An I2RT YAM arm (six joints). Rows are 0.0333 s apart.
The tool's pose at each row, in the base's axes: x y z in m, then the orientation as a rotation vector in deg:
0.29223 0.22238 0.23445 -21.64 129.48 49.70
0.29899 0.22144 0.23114 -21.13 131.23 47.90
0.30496 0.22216 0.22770 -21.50 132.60 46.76
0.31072 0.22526 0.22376 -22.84 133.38 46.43
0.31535 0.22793 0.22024 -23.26 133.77 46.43
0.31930 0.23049 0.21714 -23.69 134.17 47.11
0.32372 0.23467 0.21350 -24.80 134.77 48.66
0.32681 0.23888 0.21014 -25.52 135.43 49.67
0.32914 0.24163 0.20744 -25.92 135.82 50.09
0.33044 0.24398 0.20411 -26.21 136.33 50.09
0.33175 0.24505 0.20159 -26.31 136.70 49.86
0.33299 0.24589 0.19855 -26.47 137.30 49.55
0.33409 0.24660 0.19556 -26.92 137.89 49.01
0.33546 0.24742 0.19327 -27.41 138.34 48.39
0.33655 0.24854 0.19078 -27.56 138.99 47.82
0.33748 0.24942 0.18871 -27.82 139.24 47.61
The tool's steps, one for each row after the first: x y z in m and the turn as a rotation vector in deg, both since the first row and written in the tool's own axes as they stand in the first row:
-0.00263 -0.00551 0.00450 1.67 1.15 0.31
-0.00464 -0.00948 0.00981 2.56 2.37 0.17
-0.00621 -0.01184 0.01690 2.53 3.52 -0.50
-0.00724 -0.01377 0.02291 2.46 4.02 -0.61
-0.00806 -0.01526 0.02829 1.92 4.60 -0.50
-0.00890 -0.01604 0.03528 0.62 5.72 -0.42
-0.00895 -0.01603 0.04149 -0.18 6.70 -0.27
-0.00887 -0.01642 0.04598 -0.53 7.24 -0.22
-0.00760 -0.01691 0.05004 -0.54 7.80 -0.21
-0.00685 -0.01795 0.05278 -0.36 8.14 -0.21
-0.00569 -0.01939 0.05563 -0.10 8.69 -0.20
-0.00447 -0.02082 0.05829 0.22 9.32 -0.44
-0.00392 -0.02197 0.06077 0.57 9.83 -0.78
-0.00303 -0.02286 0.06343 1.01 10.39 -0.82
-0.00232 -0.02365 0.06562 1.11 10.69 -0.95

